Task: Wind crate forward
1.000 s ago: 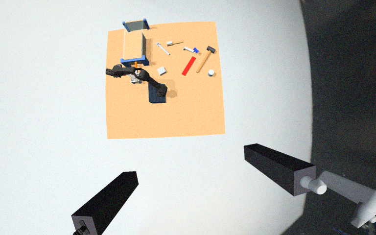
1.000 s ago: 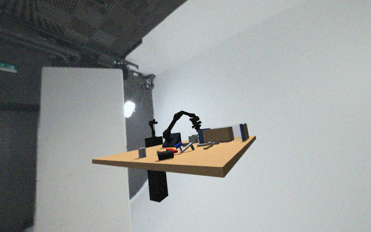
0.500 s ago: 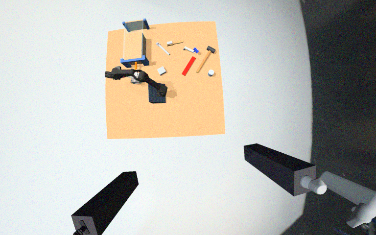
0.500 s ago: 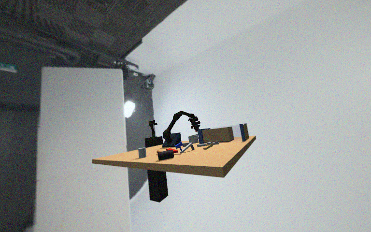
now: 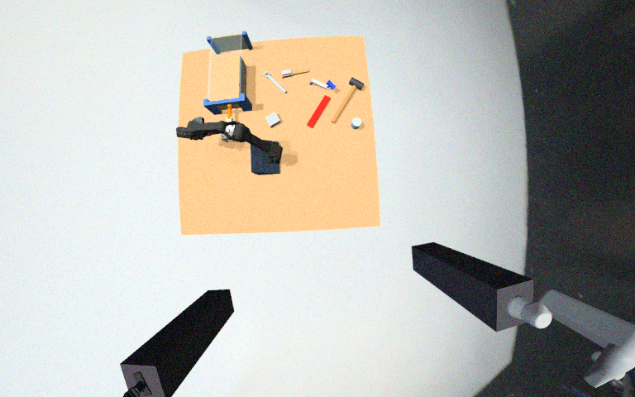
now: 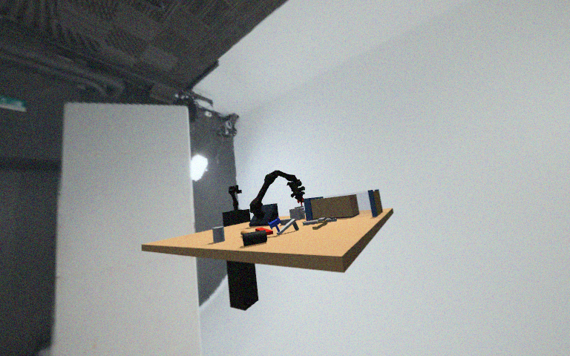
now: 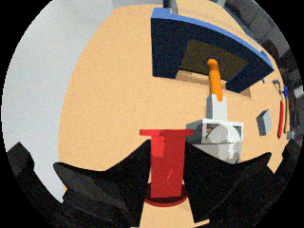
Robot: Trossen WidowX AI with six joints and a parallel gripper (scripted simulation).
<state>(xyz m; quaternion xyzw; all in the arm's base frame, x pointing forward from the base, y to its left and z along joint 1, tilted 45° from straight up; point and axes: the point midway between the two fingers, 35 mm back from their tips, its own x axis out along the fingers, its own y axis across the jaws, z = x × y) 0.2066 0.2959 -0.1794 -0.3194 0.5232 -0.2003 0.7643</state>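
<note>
The winch handle lies 4 cm to the right of my gripper tip, 3 cm below it and 2 cm behind it. The rest, counted from my gripper tip: winch: 11 cm to the right, 10 cm below, 3 cm behind; red knob: 2 cm behind; blue steel frame: 14 cm ahead, 11 cm to the right, 3 cm below.
</note>
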